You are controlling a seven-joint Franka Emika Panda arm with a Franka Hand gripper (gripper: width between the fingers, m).
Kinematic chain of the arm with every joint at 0, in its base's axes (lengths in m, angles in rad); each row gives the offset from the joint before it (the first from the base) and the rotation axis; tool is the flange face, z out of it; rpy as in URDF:
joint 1: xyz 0 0 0.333 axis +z
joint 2: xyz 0 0 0 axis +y
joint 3: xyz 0 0 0.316 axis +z
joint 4: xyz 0.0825 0 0 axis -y
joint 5: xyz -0.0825 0 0.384 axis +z
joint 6: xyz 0 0 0 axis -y
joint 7: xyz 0.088 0 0 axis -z
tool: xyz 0 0 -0.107 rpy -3.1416 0 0
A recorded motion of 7 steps. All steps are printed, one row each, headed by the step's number.
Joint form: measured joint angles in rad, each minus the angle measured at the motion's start. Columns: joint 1, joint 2, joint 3, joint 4, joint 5, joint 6, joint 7.
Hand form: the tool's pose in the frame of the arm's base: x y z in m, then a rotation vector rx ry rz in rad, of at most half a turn. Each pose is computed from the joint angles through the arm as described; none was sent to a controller.
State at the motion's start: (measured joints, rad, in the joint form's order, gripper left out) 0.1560 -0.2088 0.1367 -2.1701 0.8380 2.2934 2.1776
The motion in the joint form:
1: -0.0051 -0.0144 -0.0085 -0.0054 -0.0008 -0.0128 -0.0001
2: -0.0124 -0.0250 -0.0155 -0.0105 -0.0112 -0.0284 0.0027
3: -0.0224 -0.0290 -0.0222 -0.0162 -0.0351 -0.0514 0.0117
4: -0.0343 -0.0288 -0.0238 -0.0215 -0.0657 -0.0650 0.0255
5: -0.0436 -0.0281 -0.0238 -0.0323 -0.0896 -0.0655 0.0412
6: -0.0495 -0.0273 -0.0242 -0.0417 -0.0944 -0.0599 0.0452
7: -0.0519 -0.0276 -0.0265 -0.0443 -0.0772 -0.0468 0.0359
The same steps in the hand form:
1: 0.4928 0.1636 0.5259 -0.9677 2.3327 0.7162
2: 0.4911 0.1569 0.5275 -0.9668 2.3413 0.7127
3: 0.4903 0.1494 0.5245 -0.9720 2.3674 0.7067
4: 0.4904 0.1428 0.5201 -0.9747 2.3979 0.6894
5: 0.4902 0.1373 0.5138 -0.9654 2.4275 0.6718
6: 0.4904 0.1332 0.5091 -0.9526 2.4405 0.6654
7: 0.4917 0.1302 0.5093 -0.9335 2.4289 0.6686

